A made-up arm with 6 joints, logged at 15 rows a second.
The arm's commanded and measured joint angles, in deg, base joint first. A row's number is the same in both.
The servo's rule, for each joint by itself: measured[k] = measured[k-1] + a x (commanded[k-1-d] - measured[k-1]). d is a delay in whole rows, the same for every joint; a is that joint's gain. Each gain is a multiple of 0.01, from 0.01 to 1. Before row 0 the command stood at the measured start. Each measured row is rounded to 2 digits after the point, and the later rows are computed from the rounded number. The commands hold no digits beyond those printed.
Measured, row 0:
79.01 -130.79 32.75 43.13 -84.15 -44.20
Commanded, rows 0 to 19:
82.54 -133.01 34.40 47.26 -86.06 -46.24
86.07 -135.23 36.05 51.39 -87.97 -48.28
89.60 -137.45 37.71 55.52 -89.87 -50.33
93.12 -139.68 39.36 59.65 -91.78 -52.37
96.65 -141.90 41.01 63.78 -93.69 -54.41
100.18 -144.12 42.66 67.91 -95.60 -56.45
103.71 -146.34 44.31 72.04 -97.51 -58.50
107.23 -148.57 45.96 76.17 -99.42 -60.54
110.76 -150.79 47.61 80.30 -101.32 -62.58
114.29 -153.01 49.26 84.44 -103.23 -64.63
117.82 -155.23 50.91 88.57 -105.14 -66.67
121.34 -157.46 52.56 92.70 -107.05 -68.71
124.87 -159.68 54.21 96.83 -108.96 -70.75
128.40 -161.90 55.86 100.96 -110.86 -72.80
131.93 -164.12 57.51 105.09 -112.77 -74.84
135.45 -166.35 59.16 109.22 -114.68 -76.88
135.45 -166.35 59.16 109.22 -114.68 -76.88
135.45 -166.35 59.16 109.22 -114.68 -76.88
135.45 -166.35 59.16 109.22 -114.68 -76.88
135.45 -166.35 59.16 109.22 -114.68 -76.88
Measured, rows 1 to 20:
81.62 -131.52 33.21 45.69 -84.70 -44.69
84.91 -132.74 34.01 49.22 -85.65 -45.55
88.38 -134.29 35.05 53.13 -86.87 -46.70
91.89 -136.07 36.26 57.17 -88.29 -48.06
95.41 -137.99 37.59 61.27 -89.86 -49.58
98.94 -140.01 39.01 65.39 -91.52 -51.23
102.47 -142.10 40.49 69.51 -93.26 -52.97
105.99 -144.24 42.02 73.64 -95.05 -54.79
109.52 -146.40 43.59 77.77 -96.87 -56.66
113.05 -148.58 45.18 81.91 -98.71 -58.57
116.58 -150.77 46.78 86.04 -100.57 -60.51
120.10 -152.98 48.40 90.17 -102.45 -62.48
123.63 -155.19 50.03 94.30 -104.34 -64.46
127.16 -157.40 51.66 98.43 -106.23 -66.46
130.69 -159.62 53.30 102.56 -108.13 -68.47
134.21 -161.84 54.94 106.69 -110.03 -70.49
135.13 -163.33 56.12 108.26 -111.38 -72.02
135.37 -164.33 56.97 108.86 -112.34 -73.19
135.43 -165.00 57.58 109.08 -113.02 -74.08
135.44 -165.45 58.02 109.17 -113.50 -74.75
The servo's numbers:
d 0
a 0.74 0.33 0.28 0.62 0.29 0.24

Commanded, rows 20 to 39:
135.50 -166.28 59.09 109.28 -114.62 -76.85
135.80 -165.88 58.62 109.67 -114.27 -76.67
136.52 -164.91 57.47 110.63 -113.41 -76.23
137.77 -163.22 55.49 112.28 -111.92 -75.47
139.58 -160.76 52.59 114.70 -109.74 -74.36
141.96 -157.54 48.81 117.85 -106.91 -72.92
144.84 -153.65 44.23 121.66 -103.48 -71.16
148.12 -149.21 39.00 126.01 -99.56 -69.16
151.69 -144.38 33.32 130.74 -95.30 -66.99
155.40 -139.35 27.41 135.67 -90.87 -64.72
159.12 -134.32 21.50 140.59 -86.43 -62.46
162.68 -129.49 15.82 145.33 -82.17 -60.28
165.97 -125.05 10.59 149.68 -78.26 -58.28
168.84 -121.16 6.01 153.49 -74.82 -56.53
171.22 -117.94 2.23 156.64 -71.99 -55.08
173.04 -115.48 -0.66 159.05 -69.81 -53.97
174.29 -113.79 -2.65 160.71 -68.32 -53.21
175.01 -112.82 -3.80 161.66 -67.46 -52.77
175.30 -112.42 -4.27 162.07 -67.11 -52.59
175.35 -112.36 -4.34 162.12 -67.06 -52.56
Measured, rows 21 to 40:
135.48 -165.72 58.32 109.24 -113.82 -75.25
135.72 -165.77 58.40 109.51 -113.95 -75.59
136.31 -165.49 58.14 110.20 -113.79 -75.74
137.39 -164.74 57.40 111.49 -113.25 -75.68
139.01 -163.43 56.05 113.48 -112.23 -75.36
141.19 -161.49 54.02 116.19 -110.69 -74.77
143.89 -158.90 51.28 119.58 -108.60 -73.90
147.02 -155.70 47.84 123.57 -105.98 -72.76
150.48 -151.96 43.77 128.02 -102.88 -71.38
154.12 -147.80 39.19 132.76 -99.40 -69.78
157.82 -143.35 34.24 137.61 -95.64 -68.02
161.42 -138.78 29.08 142.40 -91.73 -66.16
164.79 -134.25 23.90 146.91 -87.82 -64.27
167.79 -129.93 18.89 150.99 -84.05 -62.41
170.33 -125.97 14.23 154.49 -80.55 -60.65
172.34 -122.51 10.06 157.32 -77.44 -59.05
173.78 -119.63 6.50 159.42 -74.80 -57.65
174.69 -117.38 3.62 160.81 -72.67 -56.48
175.14 -115.74 1.41 161.59 -71.06 -55.55
175.30 -114.62 -0.20 161.92 -69.90 -54.83

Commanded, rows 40 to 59:
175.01 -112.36 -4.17 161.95 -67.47 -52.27
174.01 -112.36 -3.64 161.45 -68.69 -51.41
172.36 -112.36 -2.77 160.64 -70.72 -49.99
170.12 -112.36 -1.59 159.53 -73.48 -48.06
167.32 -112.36 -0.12 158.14 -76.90 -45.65
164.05 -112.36 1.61 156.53 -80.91 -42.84
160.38 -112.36 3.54 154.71 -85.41 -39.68
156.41 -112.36 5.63 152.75 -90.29 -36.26
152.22 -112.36 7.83 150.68 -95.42 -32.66
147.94 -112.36 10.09 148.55 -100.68 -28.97
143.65 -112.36 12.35 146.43 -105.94 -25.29
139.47 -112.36 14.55 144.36 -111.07 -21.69
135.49 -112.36 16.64 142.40 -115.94 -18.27
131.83 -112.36 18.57 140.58 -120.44 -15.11
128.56 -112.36 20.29 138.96 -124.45 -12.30
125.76 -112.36 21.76 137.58 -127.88 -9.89
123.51 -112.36 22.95 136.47 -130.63 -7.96
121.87 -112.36 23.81 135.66 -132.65 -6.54
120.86 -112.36 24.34 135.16 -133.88 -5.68
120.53 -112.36 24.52 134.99 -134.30 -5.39
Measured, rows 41 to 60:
175.09 -113.87 -1.31 161.94 -69.20 -54.22
174.29 -113.37 -1.96 161.64 -69.05 -53.55
172.86 -113.04 -2.19 161.02 -69.53 -52.70
170.83 -112.82 -2.02 160.10 -70.68 -51.59
168.23 -112.67 -1.49 158.88 -72.48 -50.16
165.14 -112.57 -0.62 157.42 -74.92 -48.40
161.62 -112.50 0.54 155.74 -77.96 -46.31
157.76 -112.45 1.97 153.89 -81.54 -43.90
153.66 -112.42 3.61 151.90 -85.57 -41.20
149.43 -112.40 5.42 149.82 -89.95 -38.26
145.15 -112.39 7.36 147.72 -94.59 -35.15
140.95 -112.38 9.37 145.64 -99.37 -31.92
136.91 -112.37 11.41 143.63 -104.18 -28.64
133.15 -112.37 13.41 141.74 -108.90 -25.39
129.75 -112.37 15.34 140.02 -113.41 -22.25
126.80 -112.37 17.14 138.51 -117.61 -19.28
124.37 -112.37 18.77 137.25 -121.39 -16.56
122.52 -112.37 20.18 136.26 -124.66 -14.16
121.29 -112.37 21.34 135.58 -127.33 -12.12
120.73 -112.37 22.23 135.21 -129.35 -10.50

